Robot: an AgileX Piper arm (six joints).
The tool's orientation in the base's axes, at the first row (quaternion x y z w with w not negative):
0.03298, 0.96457, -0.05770, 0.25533
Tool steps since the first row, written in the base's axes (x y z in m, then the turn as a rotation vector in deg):
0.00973, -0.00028, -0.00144, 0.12, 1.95, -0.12
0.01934, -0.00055, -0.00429, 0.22, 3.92, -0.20
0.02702, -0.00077, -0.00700, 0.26, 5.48, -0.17
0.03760, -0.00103, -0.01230, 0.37, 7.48, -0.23
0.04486, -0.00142, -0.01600, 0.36, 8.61, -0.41
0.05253, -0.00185, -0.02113, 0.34, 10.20, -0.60
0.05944, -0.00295, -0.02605, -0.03, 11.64, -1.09
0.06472, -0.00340, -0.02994, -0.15, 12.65, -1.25
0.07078, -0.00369, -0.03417, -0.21, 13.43, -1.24
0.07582, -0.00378, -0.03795, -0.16, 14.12, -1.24
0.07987, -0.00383, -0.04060, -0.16, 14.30, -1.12
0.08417, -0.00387, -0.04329, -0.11, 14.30, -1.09
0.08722, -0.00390, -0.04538, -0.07, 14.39, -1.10
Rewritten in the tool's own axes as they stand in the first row. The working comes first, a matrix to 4 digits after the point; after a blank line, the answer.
The tool's axes in the first row as the columns of a matrix, in the base's axes (used below as rounded here):
-0.8674, 0.0931, 0.4888
0.0342, 0.9912, -0.1282
-0.4964, -0.0945, -0.8630

-0.00773, 0.00076, 0.00603, 0.02, 1.96, -0.09
-0.01466, 0.00166, 0.01323, 0.04, 3.92, -0.22
-0.01999, 0.00241, 0.01935, 0.05, 5.47, -0.43
-0.02654, 0.00364, 0.02913, 0.05, 7.47, -0.58
-0.03102, 0.00428, 0.03592, 0.19, 8.61, -0.57
-0.03514, 0.00505, 0.04415, 0.35, 10.20, -0.62
-0.03873, 0.00507, 0.05191, 0.97, 11.64, -0.57
-0.04139, 0.00548, 0.05791, 1.18, 12.64, -0.62
-0.04456, 0.00616, 0.06456, 1.26, 13.41, -0.75
-0.04706, 0.00690, 0.07030, 1.24, 14.10, -0.82
-0.04926, 0.00748, 0.07457, 1.18, 14.27, -0.94
-0.05165, 0.00809, 0.07900, 1.13, 14.27, -0.95
-0.05326, 0.00854, 0.08230, 1.10, 14.36, -0.93

